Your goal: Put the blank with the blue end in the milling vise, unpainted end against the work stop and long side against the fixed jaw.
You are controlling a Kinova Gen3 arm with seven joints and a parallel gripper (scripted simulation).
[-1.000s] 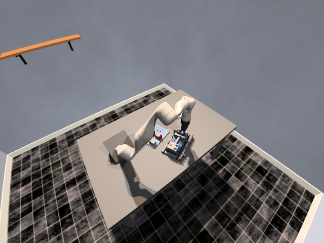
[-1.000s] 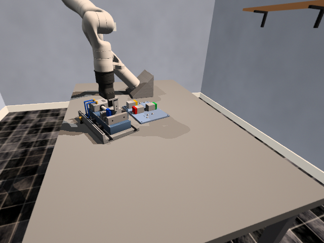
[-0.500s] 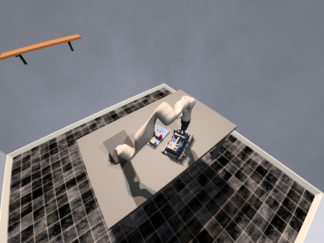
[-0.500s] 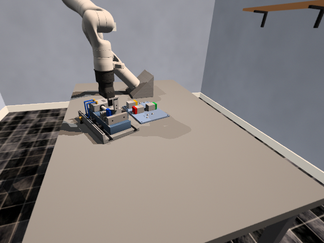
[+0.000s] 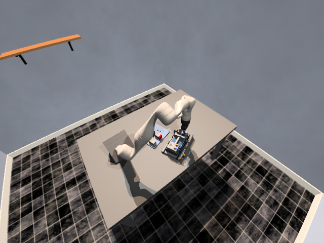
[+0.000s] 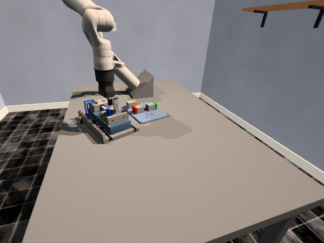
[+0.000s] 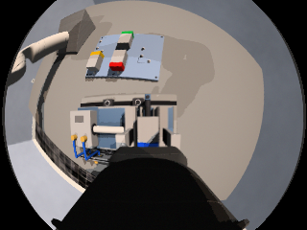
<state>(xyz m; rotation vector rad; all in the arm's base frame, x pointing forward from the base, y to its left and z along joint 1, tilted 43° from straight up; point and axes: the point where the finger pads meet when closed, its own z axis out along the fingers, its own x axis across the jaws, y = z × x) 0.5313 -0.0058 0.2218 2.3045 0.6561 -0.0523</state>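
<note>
The blue-ended blank lies 4 cm below my hand. From my hand the other things lie so: light blue plate: 19 cm behind, 18 cm to the left, 14 cm below; then red-ended blank: 18 cm behind, 13 cm to the left, 12 cm below; then fixed jaw: 3 cm ahead, 1 cm to the left, 6 cm below.
</note>
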